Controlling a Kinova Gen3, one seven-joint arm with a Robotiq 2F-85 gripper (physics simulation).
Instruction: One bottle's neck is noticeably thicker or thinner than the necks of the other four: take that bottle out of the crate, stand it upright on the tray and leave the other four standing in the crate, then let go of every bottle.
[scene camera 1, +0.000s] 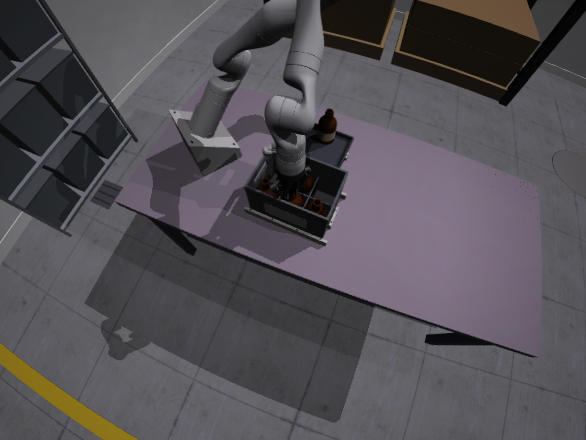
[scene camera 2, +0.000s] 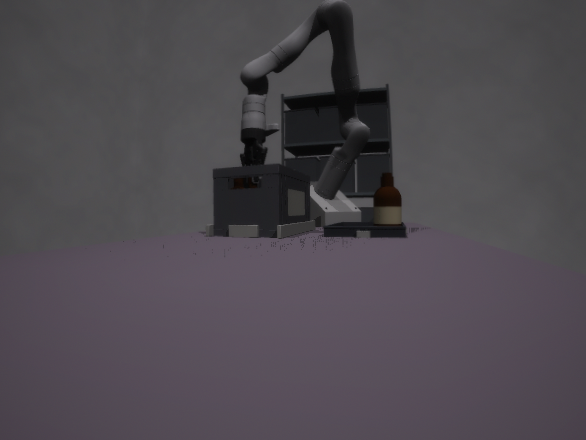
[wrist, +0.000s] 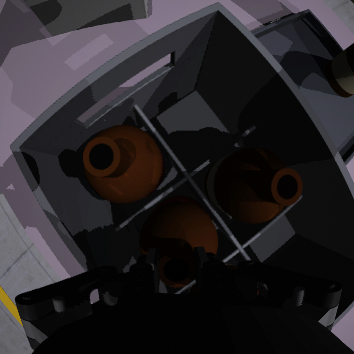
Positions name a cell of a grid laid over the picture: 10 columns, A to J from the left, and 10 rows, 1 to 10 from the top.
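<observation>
What I see here is my gripper (scene camera 2: E5), and the wrist view has the gripper too (wrist: E8).
</observation>
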